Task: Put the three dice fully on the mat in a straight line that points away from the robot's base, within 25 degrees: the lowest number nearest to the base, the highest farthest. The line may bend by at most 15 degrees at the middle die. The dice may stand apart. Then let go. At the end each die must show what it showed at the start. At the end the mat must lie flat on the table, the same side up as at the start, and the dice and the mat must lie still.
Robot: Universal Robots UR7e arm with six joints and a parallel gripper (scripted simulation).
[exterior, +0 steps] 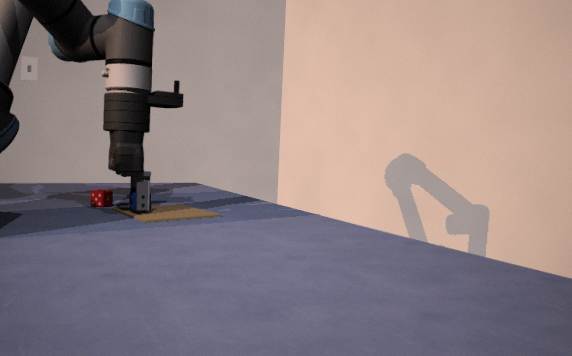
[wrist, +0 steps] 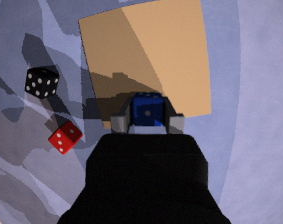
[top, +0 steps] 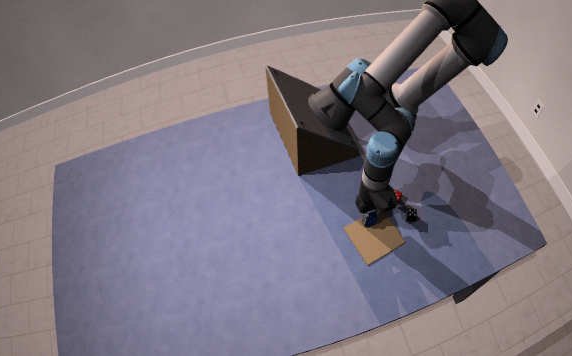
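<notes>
Now: hand right at the blue die. Also, from my hand: red die (110 mm to the left, 50 mm behind, 10 mm below); then tan mat (50 mm ahead, 30 mm below); then black die (130 mm to the left, 20 mm ahead, 10 mm below).
</notes>
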